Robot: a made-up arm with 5 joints.
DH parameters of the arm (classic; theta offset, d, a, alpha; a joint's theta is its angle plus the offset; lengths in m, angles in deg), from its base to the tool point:
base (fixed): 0 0 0.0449 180
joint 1: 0 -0.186 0.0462 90
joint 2: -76.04 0 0.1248 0
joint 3: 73.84 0 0.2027 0
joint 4: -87.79 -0.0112 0 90
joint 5: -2.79 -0.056 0 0
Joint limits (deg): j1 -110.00..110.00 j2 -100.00..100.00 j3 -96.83..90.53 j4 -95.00..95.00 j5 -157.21..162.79
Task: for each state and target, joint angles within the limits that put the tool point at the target. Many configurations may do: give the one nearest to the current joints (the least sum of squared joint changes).
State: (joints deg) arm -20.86 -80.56 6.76 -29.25 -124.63
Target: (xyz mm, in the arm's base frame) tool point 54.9 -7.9 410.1
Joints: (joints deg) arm -23.19 -100.00 46.33 -67.95 -124.63
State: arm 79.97 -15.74 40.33 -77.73 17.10
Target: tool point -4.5 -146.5 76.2
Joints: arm 104.48 10.94 80.33 -70.01 17.10
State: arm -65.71 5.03 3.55 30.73 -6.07
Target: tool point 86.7 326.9 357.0
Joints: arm -84.66 1.76 -16.46 22.96 -6.07
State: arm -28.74 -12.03 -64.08 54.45 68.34
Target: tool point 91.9 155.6 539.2
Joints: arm -77.14 -4.07 -69.48 36.44 68.34
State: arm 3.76 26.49 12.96 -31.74 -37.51
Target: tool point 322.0 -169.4 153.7
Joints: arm 29.46 18.42 23.37 -33.04 -37.51
